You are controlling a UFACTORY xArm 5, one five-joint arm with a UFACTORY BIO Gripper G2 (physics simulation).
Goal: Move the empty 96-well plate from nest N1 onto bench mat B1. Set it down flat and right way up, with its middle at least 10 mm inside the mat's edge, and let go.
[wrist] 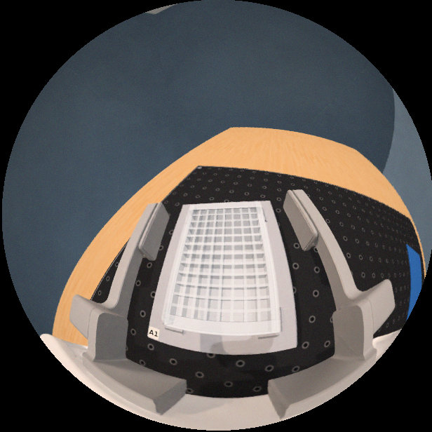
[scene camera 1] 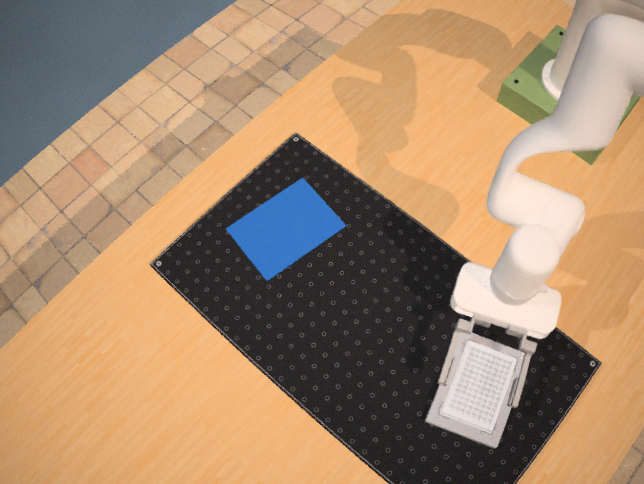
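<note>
The white 96-well plate sits flat and right way up in the light grey nest N1, its empty wells facing up. My gripper is open and empty, its fingers partly spread, one along each long side of the plate. In the wrist view a gap shows between each finger pad and the nest. The exact height of the pads against the plate is hard to tell. The blue bench mat B1 lies flat towards the far left in the scene view, and part of it shows at the right in the wrist view.
A black perforated board lies under the nest and the blue mat, on the wooden table. The green robot base block stands at the upper right. An A1 label marks a nest corner.
</note>
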